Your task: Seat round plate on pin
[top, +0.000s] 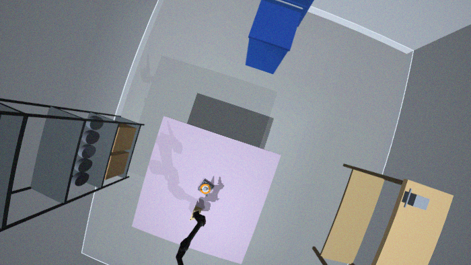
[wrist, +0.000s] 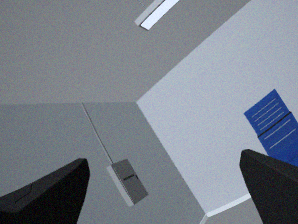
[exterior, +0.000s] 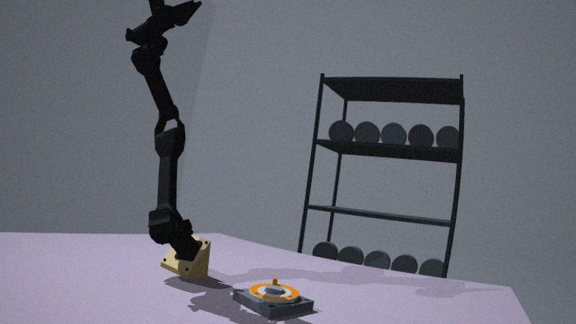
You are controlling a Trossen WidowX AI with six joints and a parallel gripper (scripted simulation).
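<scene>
Now: gripper tip 32 cm short of the square grey base, 6 cm to the right of it and 69 cm above it.
</scene>
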